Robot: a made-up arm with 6 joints.
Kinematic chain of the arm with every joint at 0, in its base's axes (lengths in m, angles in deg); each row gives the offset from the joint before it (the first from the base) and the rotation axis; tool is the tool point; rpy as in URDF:
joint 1: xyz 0 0.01 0.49 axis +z
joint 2: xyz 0.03 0 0.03 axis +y
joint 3: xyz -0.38 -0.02 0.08 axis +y
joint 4: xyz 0.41 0.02 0.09 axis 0.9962 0 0.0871
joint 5: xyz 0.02 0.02 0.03 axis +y
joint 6: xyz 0.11 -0.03 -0.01 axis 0.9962 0 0.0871
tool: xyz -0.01 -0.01 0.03 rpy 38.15 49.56 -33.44
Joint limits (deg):
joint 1: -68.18..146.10
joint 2: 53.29..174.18
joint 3: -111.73..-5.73
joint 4: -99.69..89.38
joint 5: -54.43..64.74
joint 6: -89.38..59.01
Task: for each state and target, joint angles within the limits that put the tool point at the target. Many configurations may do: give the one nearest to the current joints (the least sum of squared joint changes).
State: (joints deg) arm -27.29 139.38 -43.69 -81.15 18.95 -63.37
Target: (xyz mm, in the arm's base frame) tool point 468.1 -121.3 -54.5
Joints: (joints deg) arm -17.28 173.75 -81.40 -79.75 11.85 -59.72
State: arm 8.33 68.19 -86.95 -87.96 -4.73 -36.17
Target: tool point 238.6 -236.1 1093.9
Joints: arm -40.74 53.29 -68.22 -85.83 40.77 -45.95
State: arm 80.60 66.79 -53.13 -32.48 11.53 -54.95
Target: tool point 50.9 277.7 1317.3
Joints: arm 74.63 62.67 -100.39 -29.60 2.83 -51.27
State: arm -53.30 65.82 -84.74 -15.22 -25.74 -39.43
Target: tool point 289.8 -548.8 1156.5
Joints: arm -64.22 97.20 -108.20 -12.49 -22.61 -38.44
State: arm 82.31 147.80 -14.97 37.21 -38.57 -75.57
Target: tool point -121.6 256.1 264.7
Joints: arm 120.83 120.99 -8.88 26.05 -36.72 -77.72
